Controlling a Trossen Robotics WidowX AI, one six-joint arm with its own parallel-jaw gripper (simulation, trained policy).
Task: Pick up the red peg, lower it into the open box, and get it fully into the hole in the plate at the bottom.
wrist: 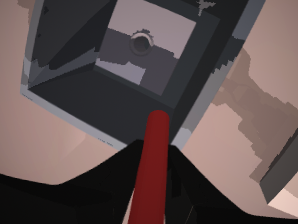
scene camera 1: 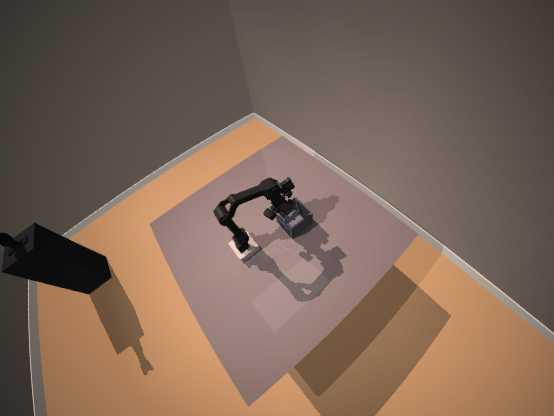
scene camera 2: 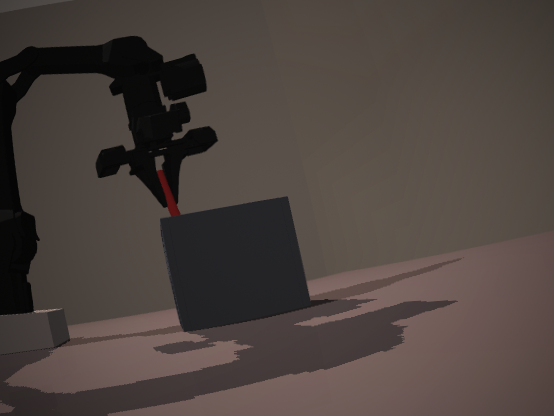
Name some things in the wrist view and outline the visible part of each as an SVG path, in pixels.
My gripper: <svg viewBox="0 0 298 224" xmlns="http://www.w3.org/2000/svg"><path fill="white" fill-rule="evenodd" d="M169 145L168 175L166 175L165 224L298 224L298 218L289 218L287 220L287 218L255 216L255 214L253 216L253 214L245 213L245 210L242 212L239 206L233 204L233 201L226 198L221 190L217 190L216 186L210 184L208 179L205 179L204 173L198 171L194 164L186 159L180 148L176 147L176 145ZM144 140L133 141L128 147L121 148L120 152L117 152L116 155L109 157L108 160L101 161L101 164L98 164L97 167L89 169L89 171L82 173L82 175L69 179L67 183L61 183L60 185L35 183L35 181L15 179L15 177L1 175L0 173L0 224L122 224L126 208L128 208L130 198L132 198L134 188L136 188L134 183L136 183L138 164L140 164Z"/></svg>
A box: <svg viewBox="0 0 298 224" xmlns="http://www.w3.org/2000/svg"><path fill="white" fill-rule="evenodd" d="M146 39L144 47L145 49L148 49L149 40ZM20 95L118 151L128 147L133 141L144 140L149 113L164 111L169 115L169 145L176 145L181 151L202 116L208 111L210 101L220 91L223 80L237 59L238 52L241 52L241 47L257 22L266 0L145 0L197 23L184 53L178 60L176 71L170 77L161 96L96 65L102 39L118 0L36 0L25 44Z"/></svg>
